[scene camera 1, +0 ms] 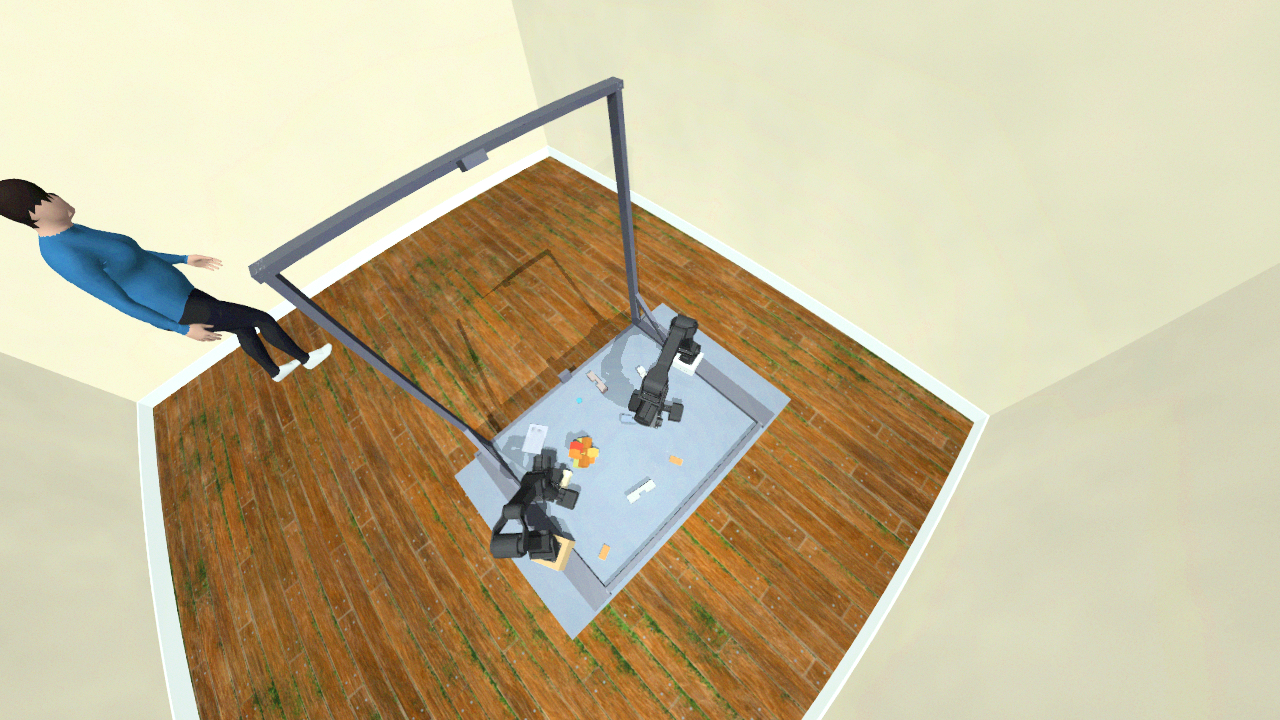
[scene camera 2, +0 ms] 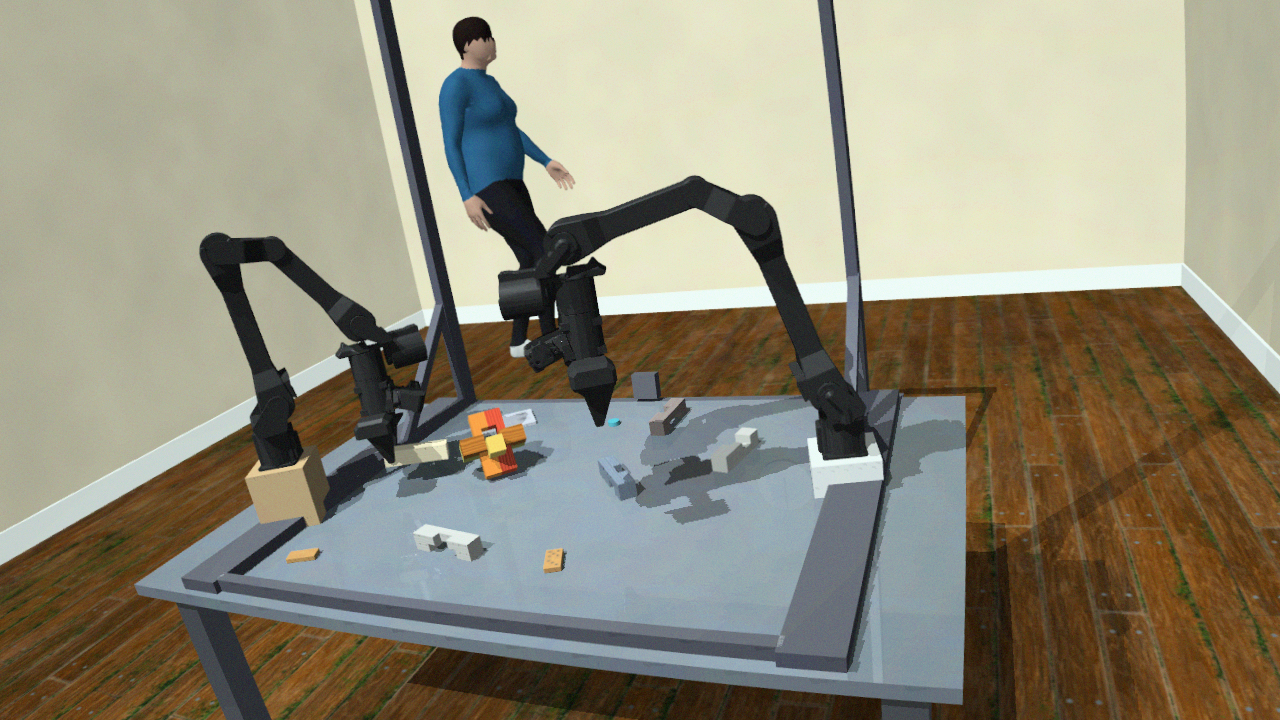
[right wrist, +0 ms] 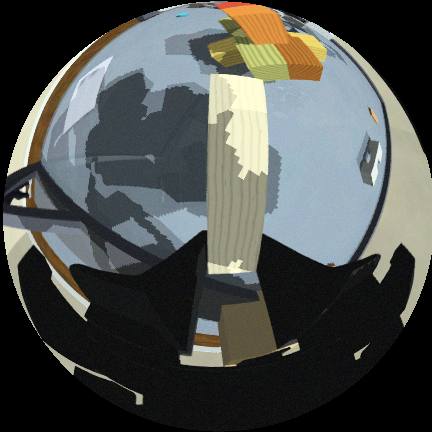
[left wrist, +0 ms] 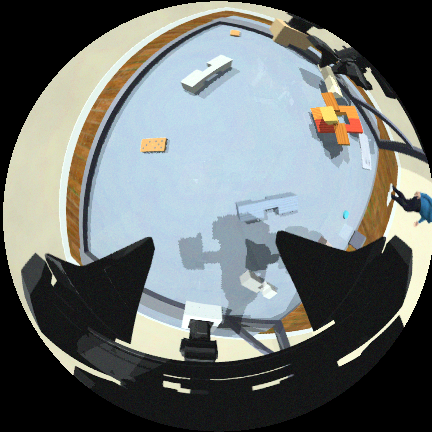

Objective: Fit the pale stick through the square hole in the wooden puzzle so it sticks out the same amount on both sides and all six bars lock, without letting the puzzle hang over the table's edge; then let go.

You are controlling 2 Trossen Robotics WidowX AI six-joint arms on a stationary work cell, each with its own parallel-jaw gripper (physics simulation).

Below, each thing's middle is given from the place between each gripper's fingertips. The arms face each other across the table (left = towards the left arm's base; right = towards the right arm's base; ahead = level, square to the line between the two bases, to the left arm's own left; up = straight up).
Right now the pale stick (scene camera 2: 435,450) is 40 mm to the left of my right hand and 10 mm behind it.
Now: left hand 380 mm to the left of the pale stick, 170 mm past it and 110 mm above it.
